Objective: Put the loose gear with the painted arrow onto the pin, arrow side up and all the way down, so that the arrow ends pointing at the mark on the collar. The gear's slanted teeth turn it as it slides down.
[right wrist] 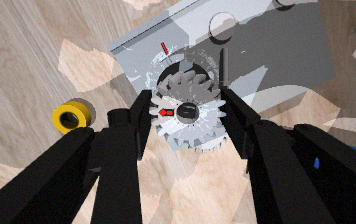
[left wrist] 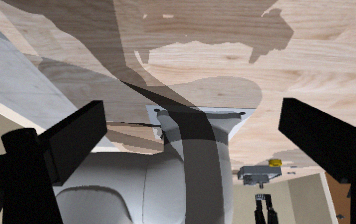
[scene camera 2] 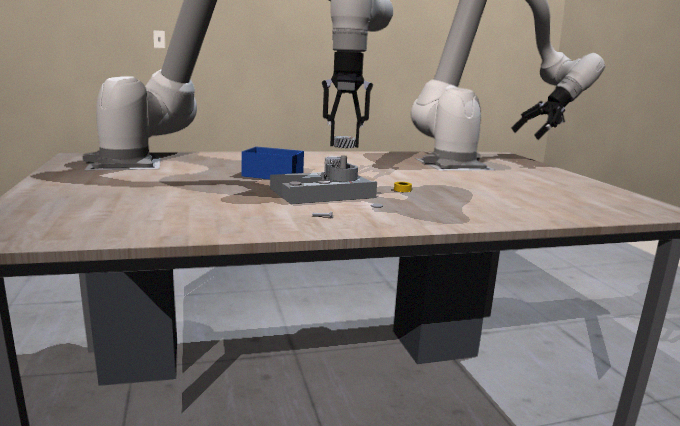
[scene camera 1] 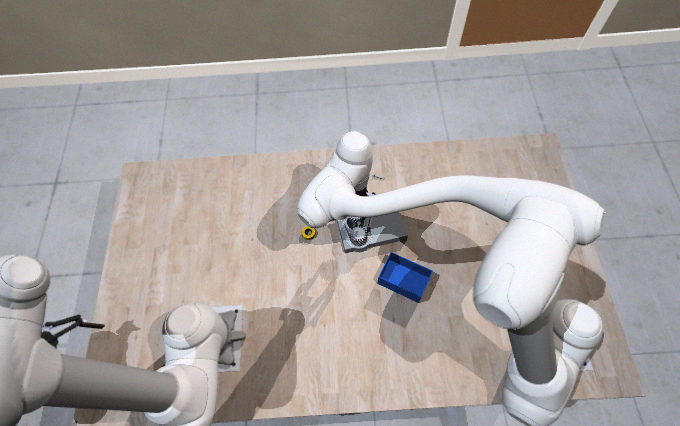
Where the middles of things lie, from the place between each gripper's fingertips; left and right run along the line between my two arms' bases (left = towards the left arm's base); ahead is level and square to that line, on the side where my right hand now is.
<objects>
Now: the loose gear (right wrist: 181, 87) 2 cm below my right hand (scene camera 2: 344, 146). From my right hand the other things lie so: blue bin (scene camera 2: 256, 165): 20 cm behind, 17 cm to the right, 14 cm below.
The loose gear lies 83 cm to the right of my left hand (scene camera 2: 524, 133), 46 cm ahead of it and 2 cm above it. The rest, counted from my left hand: blue bin 100 cm to the right, 26 cm ahead, 10 cm below.
</objects>
